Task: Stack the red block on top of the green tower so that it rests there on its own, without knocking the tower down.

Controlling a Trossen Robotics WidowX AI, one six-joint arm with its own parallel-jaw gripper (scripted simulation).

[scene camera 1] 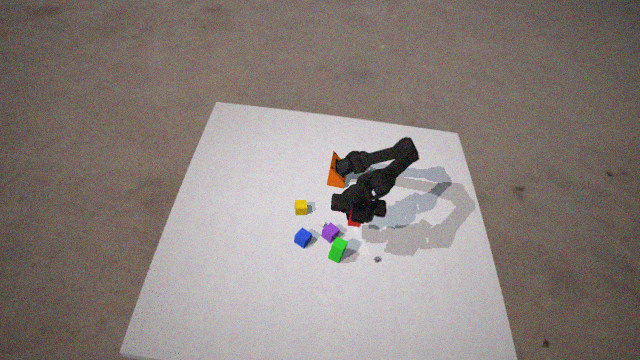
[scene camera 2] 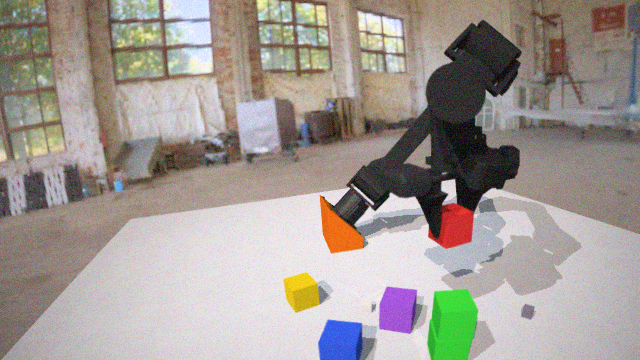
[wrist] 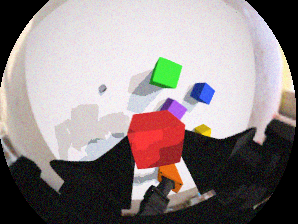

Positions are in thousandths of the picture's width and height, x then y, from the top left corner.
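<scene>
There's a red block (scene camera 2: 715,618), which is also in the wrist view (wrist: 529,614), and it's the gripper that's holding it. You can see the gripper itself at (scene camera 2: 702,649), (scene camera 1: 554,610) and (wrist: 515,587). Then there's a yellow cube (scene camera 2: 471,807), plus a purple cube (scene camera 2: 621,854).
</scene>
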